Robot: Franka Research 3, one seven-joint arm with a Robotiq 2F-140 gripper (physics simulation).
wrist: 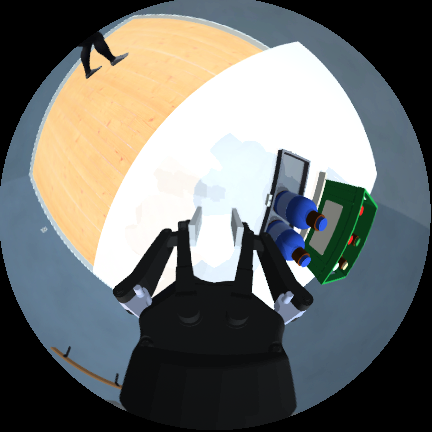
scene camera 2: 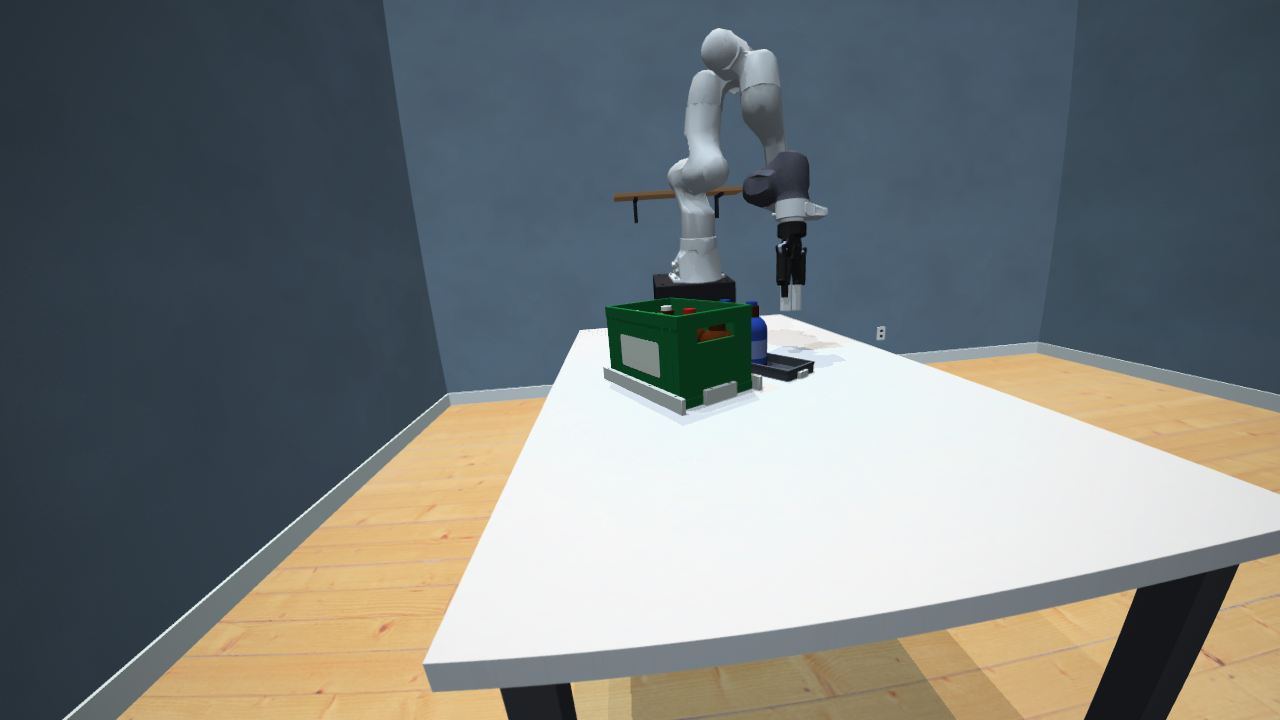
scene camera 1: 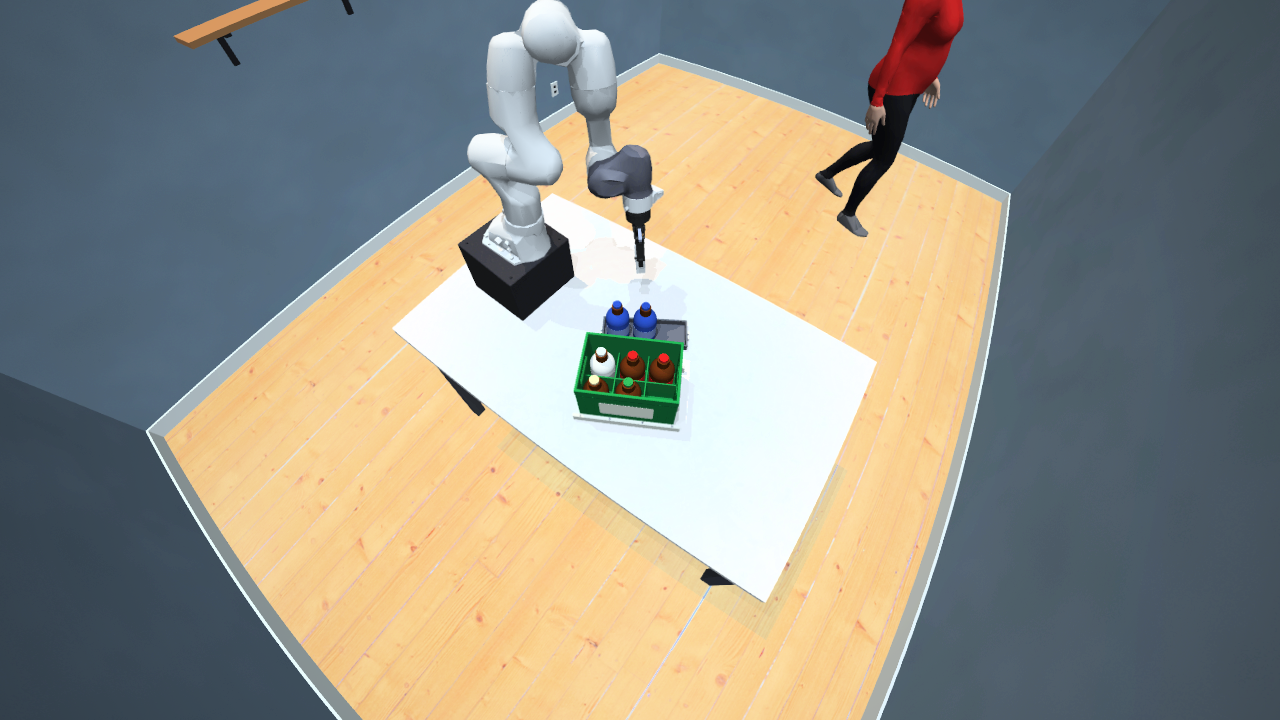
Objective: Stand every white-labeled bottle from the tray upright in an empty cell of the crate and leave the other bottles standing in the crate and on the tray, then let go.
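Observation:
My gripper [scene camera 1: 640, 268] [scene camera 2: 791, 304] [wrist: 216, 214] is partly open, with nothing between its fingers. It hangs above the table, behind the tray in scene camera 1. In the green crate [scene camera 1: 666, 411] [scene camera 2: 716, 367] [wrist: 347, 200], a white bottle [scene camera 1: 601, 363] stands upright at the back left in scene camera 1. Beside it are two brown red-capped bottles [scene camera 1: 632, 365] [scene camera 1: 662, 367]; in front are a cream-capped bottle [scene camera 1: 594, 384] and a green-capped bottle [scene camera 1: 628, 386]. The front right cell is empty. Two blue bottles [scene camera 1: 617, 318] [wrist: 302, 211] stand on the dark tray [scene camera 1: 671, 332] [scene camera 2: 792, 368] [wrist: 293, 170].
The crate and tray stand close together on the white table [scene camera 1: 760, 429] [scene camera 2: 850, 501]. Low light strips [scene camera 2: 644, 391] edge the crate's base. The arm's black base block [scene camera 1: 523, 282] is at the table's back left in scene camera 1. A person in red [scene camera 1: 917, 53] stands beyond the table.

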